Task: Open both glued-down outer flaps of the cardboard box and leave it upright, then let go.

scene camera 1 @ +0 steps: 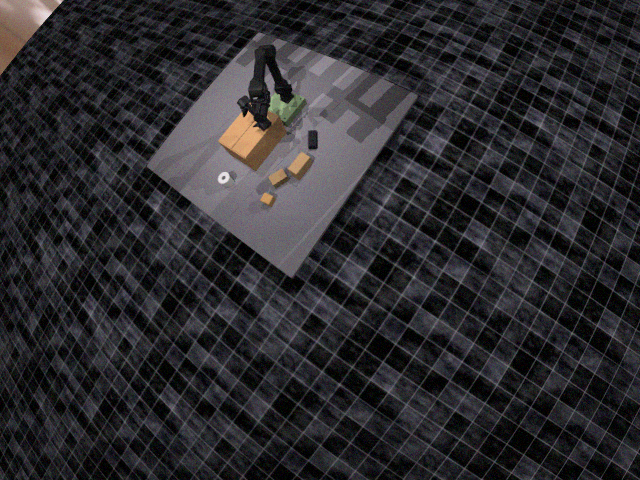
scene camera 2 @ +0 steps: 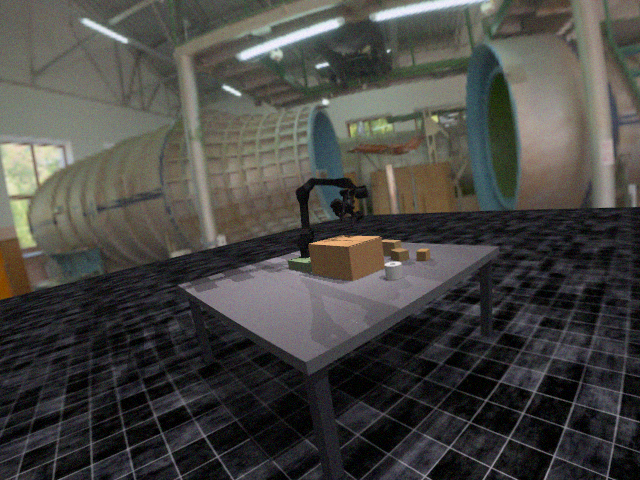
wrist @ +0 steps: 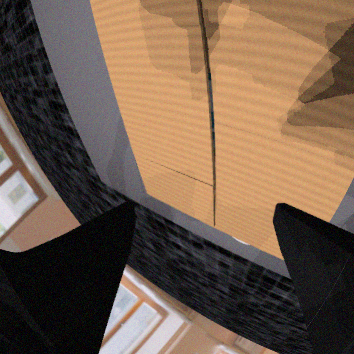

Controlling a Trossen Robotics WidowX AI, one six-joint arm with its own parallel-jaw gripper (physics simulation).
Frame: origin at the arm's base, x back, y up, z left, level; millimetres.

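Seen in the pictures: gripper, fingertip midpoint: point(scene camera 1: 248, 122) point(scene camera 2: 346, 223) point(wrist: 206, 212); arm's base, origin of the base link: point(scene camera 1: 287, 98) point(scene camera 2: 306, 256).
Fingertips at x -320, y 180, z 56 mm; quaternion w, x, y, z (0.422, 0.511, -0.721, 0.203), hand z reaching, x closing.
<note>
Pixels of each thing's top centre, then the offset from my fingertips to it. "spot": a spot on its surface instead. Level surfaces: height alone.
- cardboard box, middle of its top: point(wrist: 210, 121) point(scene camera 2: 343, 240) point(scene camera 1: 247, 128) dx -7, dy -76, dz -42 mm
- flap, surface spot: point(wrist: 155, 100) spot: dx +0, dy -77, dz -96 mm
- white roll, middle of its top: point(scene camera 2: 392, 263) point(scene camera 1: 223, 177) dx -299, dy -171, dz -38 mm
- black object, middle of its top: point(scene camera 1: 312, 138) dx +175, dy -198, dz +243 mm
- grey table, its level: dy -232 mm
The cardboard box point(scene camera 1: 241, 135) point(scene camera 2: 338, 259) point(wrist: 170, 130) stands upright on the table. Its two outer flaps lie flat across the top and meet at a narrow dark seam, with a trace of blue showing in it in the wrist view. One flap point(wrist: 155, 100) lies left of the seam and the other flap point(wrist: 260, 150) lies right of it. My gripper point(scene camera 1: 252, 119) point(scene camera 2: 348, 217) point(wrist: 206, 212) is open and empty above the box top, its fingers wide apart. In the wrist view the seam's far end shows between the fingertips. Shadows fall on both flaps.
A green block point(scene camera 1: 289, 109) point(scene camera 2: 298, 265) is beside the box near the arm's base. A white roll point(scene camera 1: 223, 178) point(scene camera 2: 393, 271), a black object point(scene camera 1: 312, 139) and three small cardboard boxes point(scene camera 1: 299, 164) point(scene camera 1: 278, 177) point(scene camera 1: 267, 198) stand around it on the grey table point(scene camera 1: 258, 235) point(scene camera 2: 248, 304).
</note>
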